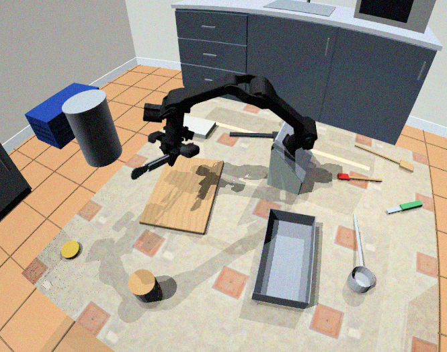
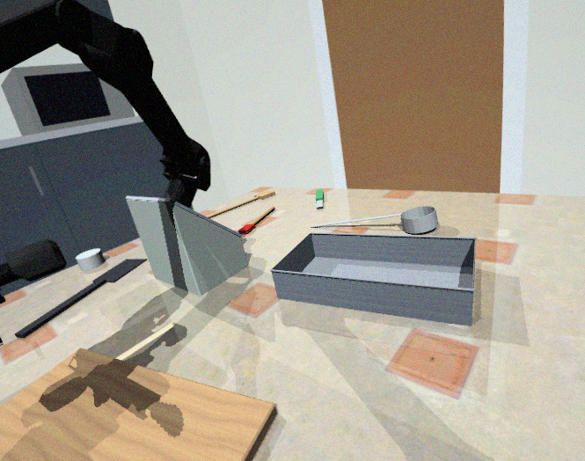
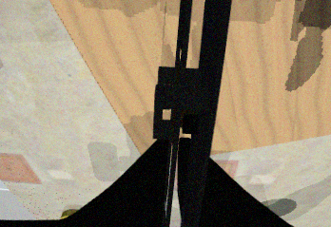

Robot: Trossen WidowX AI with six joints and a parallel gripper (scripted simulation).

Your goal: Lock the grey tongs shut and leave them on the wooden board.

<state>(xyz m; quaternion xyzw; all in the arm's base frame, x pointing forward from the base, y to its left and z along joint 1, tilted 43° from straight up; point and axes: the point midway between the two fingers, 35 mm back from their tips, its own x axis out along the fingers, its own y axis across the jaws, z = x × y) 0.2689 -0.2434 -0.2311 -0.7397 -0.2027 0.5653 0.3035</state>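
Now: gripper tip 13 cm above the wooden board, 3 cm to the right of it and 2 cm past it. The rest, counted from my gripper tip: yellow disc (42 cm ahead, 18 cm to the right, 13 cm below); then roasting tin (47 cm to the left, 11 cm below, 8 cm ahead); then lidded jar (38 cm ahead, 15 cm to the left, 10 cm below).
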